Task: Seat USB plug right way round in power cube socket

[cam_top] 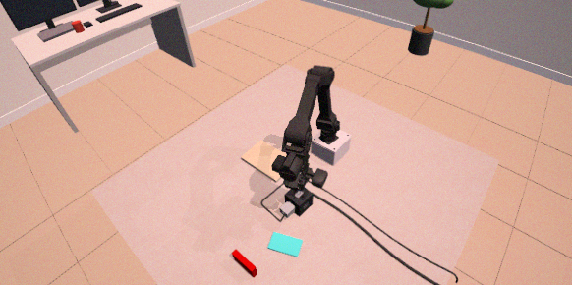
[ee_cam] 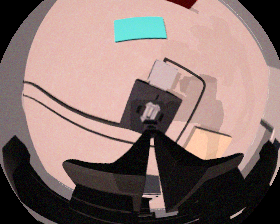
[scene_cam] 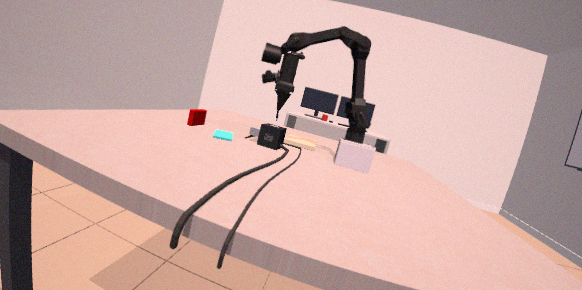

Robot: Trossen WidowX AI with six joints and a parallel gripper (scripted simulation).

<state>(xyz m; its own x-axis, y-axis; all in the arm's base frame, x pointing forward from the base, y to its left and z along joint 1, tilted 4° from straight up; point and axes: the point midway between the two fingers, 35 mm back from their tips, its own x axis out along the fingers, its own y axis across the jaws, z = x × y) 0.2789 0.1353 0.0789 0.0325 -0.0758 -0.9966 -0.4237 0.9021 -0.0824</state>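
The USB plug is 2 cm below my gripper tip. From my gripper tip the other things lie so: cyan card (14 cm ahead, 9 cm to the left, 13 cm below); then tan sheet (4 cm behind, 26 cm to the right, 13 cm below); then red block (30 cm ahead, 7 cm to the left, 11 cm below).
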